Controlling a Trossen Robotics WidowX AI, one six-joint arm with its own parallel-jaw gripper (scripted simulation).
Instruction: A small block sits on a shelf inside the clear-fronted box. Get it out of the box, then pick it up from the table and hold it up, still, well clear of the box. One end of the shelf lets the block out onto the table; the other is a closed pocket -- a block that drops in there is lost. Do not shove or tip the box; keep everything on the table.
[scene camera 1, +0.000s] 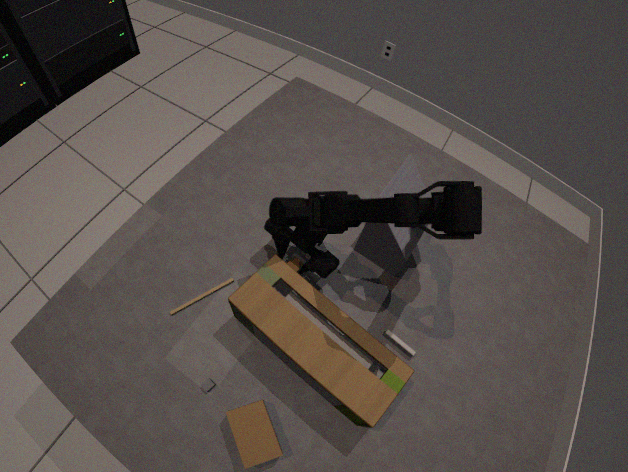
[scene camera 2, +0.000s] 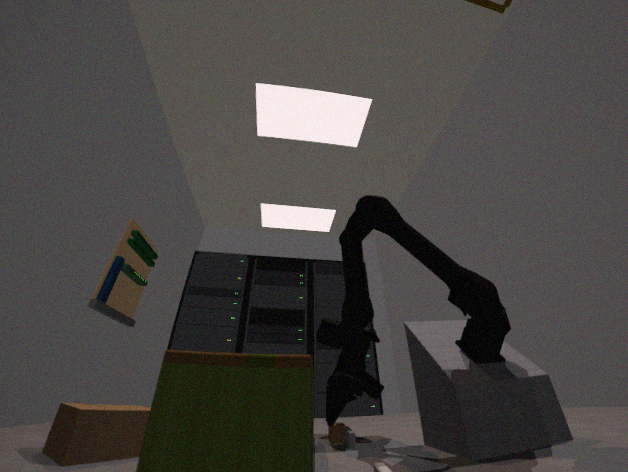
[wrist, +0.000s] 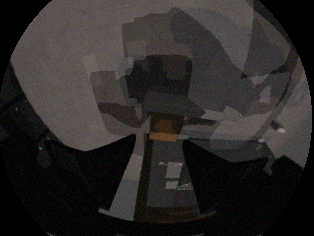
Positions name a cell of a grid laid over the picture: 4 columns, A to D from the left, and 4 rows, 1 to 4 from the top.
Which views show my gripper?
Scene camera 1, scene camera 2 and the wrist view: all of them.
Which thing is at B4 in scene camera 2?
A long wooden box.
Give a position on a block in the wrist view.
At C3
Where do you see a long wooden box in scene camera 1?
C4
